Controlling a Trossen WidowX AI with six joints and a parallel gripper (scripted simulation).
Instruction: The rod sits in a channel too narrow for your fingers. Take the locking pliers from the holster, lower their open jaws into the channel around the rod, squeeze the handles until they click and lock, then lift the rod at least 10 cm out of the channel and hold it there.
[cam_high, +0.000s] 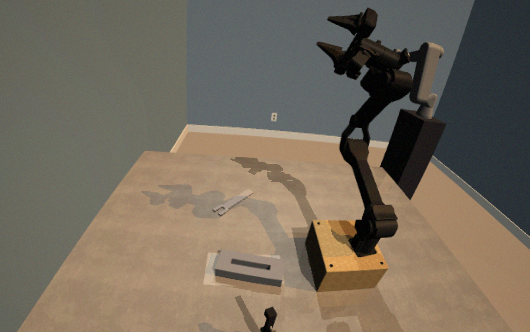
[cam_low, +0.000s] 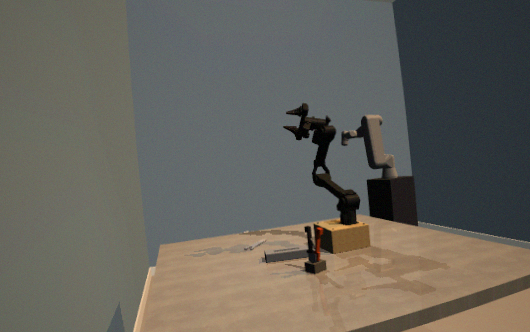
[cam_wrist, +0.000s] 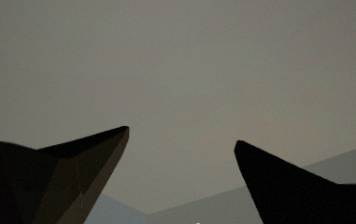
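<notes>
The orange handle is 51 cm below my gripper tip, 44 cm to the left of it and 16 cm ahead of it. Also, from my gripper tip: grey channel block 59 cm below, 20 cm to the left, 16 cm ahead; dark holster 60 cm below, 42 cm to the left, 16 cm ahead; metal rod 60 cm below, 20 cm to the left, 16 cm ahead.
</notes>
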